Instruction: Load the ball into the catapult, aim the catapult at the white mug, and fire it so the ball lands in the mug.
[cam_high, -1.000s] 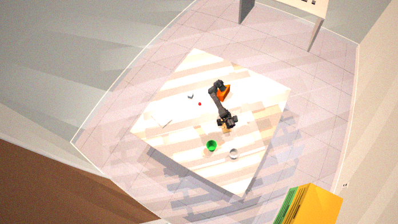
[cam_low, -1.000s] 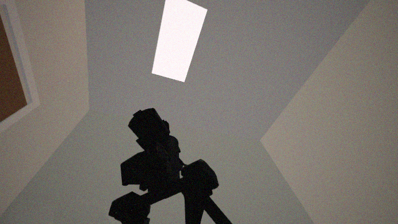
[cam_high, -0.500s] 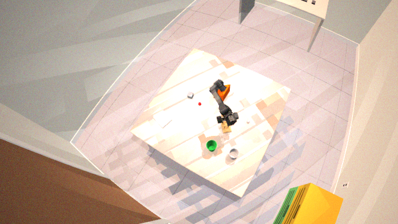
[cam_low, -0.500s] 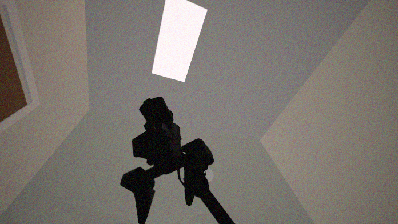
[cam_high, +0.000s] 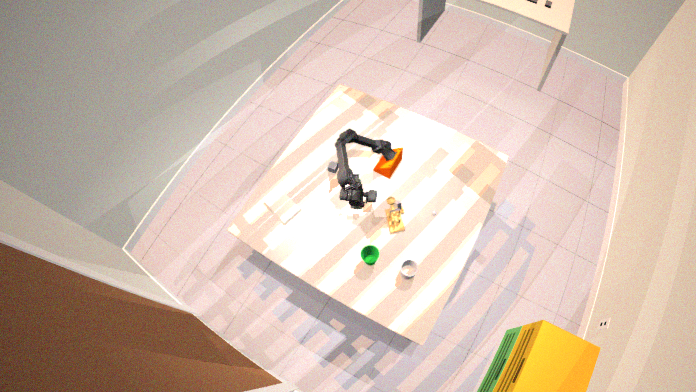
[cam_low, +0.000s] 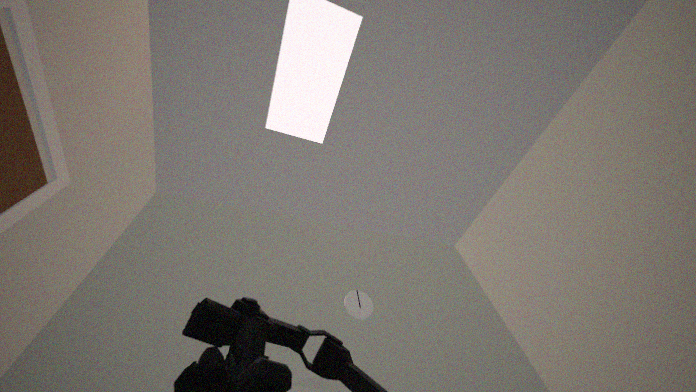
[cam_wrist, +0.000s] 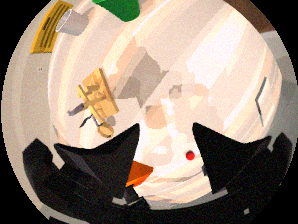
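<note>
Now: the red ball 140 mm behind my gripper tip, 150 mm to the right of it and 120 mm below it. Round my gripper tip: green cup: 220 mm ahead, 170 mm to the left, 100 mm below; then wooden catapult: 80 mm behind, 170 mm to the left, 80 mm below; then grey cube: 190 mm behind, 280 mm to the right, 110 mm below.
</note>
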